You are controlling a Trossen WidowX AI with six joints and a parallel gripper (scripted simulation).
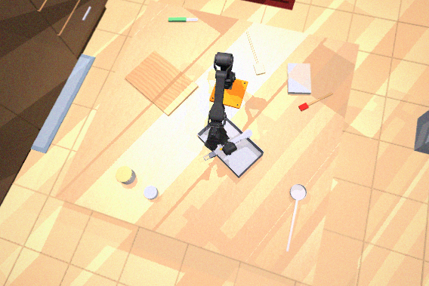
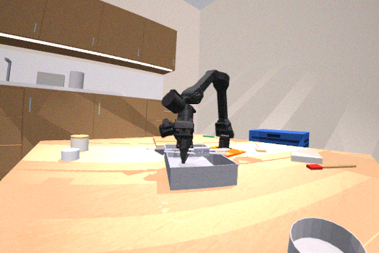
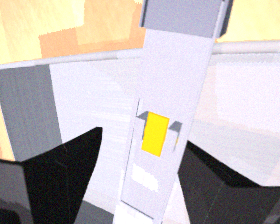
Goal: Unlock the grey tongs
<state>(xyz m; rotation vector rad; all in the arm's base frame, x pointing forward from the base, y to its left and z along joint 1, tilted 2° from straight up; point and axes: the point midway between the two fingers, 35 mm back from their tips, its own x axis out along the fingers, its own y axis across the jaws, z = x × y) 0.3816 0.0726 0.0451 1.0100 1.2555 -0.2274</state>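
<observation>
Now: the roasting tin 4 cm behind my gripper tip. Round my gripper tip: red spatula 38 cm to the left, 36 cm behind, 3 cm below; then lidded jar 48 cm to the right, 22 cm ahead; then yellow lock piece 3 cm to the right, 3 cm above.
</observation>
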